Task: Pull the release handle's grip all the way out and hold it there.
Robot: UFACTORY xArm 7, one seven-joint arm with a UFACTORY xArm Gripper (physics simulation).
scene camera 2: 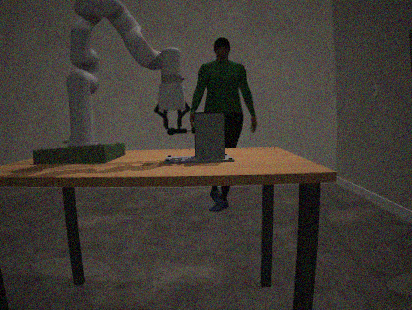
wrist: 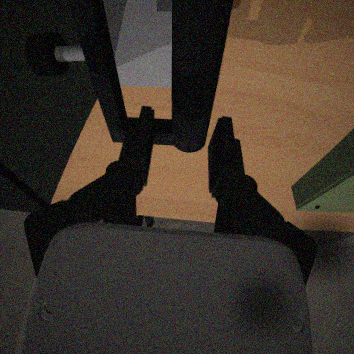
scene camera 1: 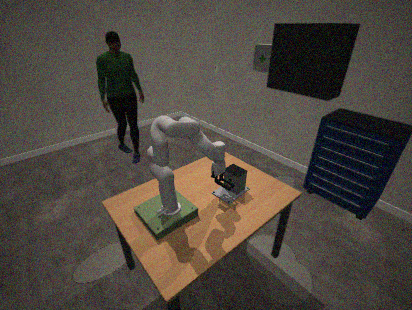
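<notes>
The release handle's black grip (scene camera 1: 224, 183) (scene camera 2: 177, 131) (wrist: 197, 65) is a bar beside a dark box-shaped housing (scene camera 1: 238, 178) (scene camera 2: 210, 136) (wrist: 35, 130). In the wrist view a thinner parallel bar and a crosspiece join it, and a short pale rod (wrist: 70, 53) shows between housing and handle. The housing stands on a grey base plate (scene camera 2: 181, 159) (wrist: 145, 70). My gripper (scene camera 1: 217, 176) (scene camera 2: 173, 128) (wrist: 183, 127) is partly open and points down at the grip's near end. One finger is over the crosspiece, the other beyond the grip's outer side; I cannot tell contact.
The arm stands on a green base block (scene camera 1: 150, 220) (scene camera 2: 75, 154) (wrist: 327, 182) on the wooden table (scene camera 1: 270, 192) (scene camera 2: 280, 167). A person in green (scene camera 1: 117, 75) (scene camera 2: 222, 87) stands behind the table. A blue drawer cabinet (scene camera 1: 352, 165) stands beyond its right side.
</notes>
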